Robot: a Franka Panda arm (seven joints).
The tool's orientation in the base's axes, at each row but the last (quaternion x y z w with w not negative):
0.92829, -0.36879, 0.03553, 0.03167
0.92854, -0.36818, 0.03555, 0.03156
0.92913, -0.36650, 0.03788, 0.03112
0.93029, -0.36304, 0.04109, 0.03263
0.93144, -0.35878, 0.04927, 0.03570
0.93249, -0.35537, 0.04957, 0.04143
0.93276, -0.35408, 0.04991, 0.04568
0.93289, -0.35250, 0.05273, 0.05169
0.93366, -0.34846, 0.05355, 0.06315
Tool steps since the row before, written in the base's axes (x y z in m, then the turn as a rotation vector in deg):
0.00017, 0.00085, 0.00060, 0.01, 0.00, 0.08
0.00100, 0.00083, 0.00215, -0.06, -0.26, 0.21
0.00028, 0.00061, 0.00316, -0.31, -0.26, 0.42
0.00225, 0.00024, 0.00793, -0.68, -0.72, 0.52
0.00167, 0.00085, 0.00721, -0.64, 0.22, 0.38
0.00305, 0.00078, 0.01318, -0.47, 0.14, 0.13
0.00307, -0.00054, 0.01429, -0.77, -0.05, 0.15
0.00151, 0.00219, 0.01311, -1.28, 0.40, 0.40
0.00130, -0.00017, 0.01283, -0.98, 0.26, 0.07
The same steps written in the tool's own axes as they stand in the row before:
-0.00040, -0.00071, -0.00066, 0.01, 0.00, -0.08
0.00035, -0.00122, -0.00217, 0.15, 0.24, -0.19
0.00008, -0.00054, -0.00318, -0.01, 0.41, -0.41
0.00228, -0.00146, -0.00779, 0.04, 1.01, -0.49
0.00151, -0.00153, -0.00713, -0.57, 0.28, -0.44
0.00336, -0.00206, -0.01297, -0.43, 0.21, -0.17
0.00443, -0.00093, -0.01391, -0.52, 0.56, -0.19
0.00147, -0.00186, -0.01317, -1.16, 0.57, -0.53
0.00293, 0.00031, -0.01255, -0.89, 0.46, -0.16

